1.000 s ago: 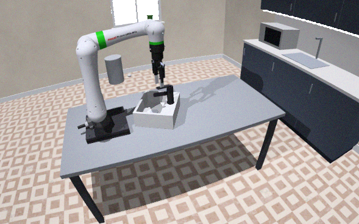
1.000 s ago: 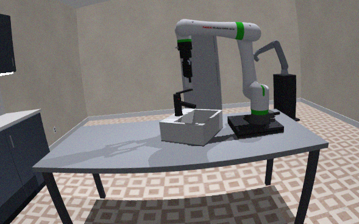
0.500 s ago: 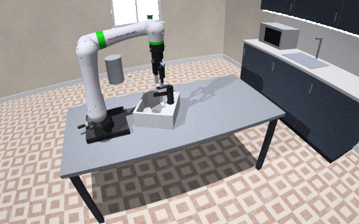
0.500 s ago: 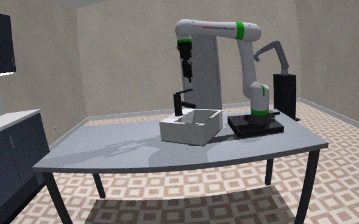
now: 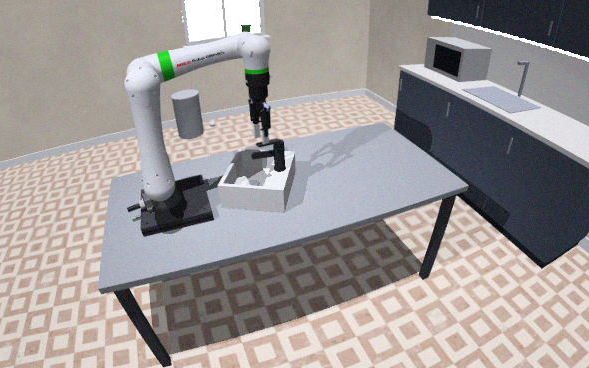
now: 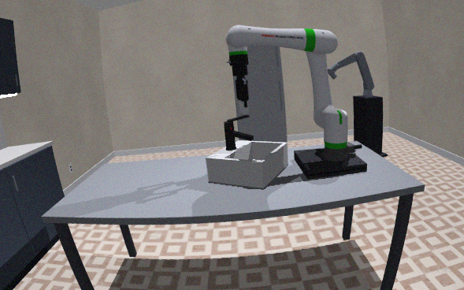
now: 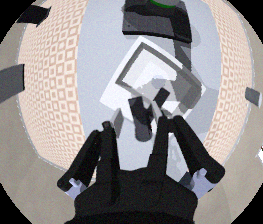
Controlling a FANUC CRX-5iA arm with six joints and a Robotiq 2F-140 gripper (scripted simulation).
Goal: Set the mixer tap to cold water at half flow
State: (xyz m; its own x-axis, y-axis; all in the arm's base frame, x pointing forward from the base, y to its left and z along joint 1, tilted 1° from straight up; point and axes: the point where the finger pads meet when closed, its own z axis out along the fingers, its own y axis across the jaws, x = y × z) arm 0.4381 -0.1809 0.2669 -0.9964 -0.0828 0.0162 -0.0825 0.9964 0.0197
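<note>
My gripper is now 3 cm short of the lever and 5 cm above it. Also, from my hand: white basin 1 cm behind, 8 cm to the left, 29 cm below.
</note>
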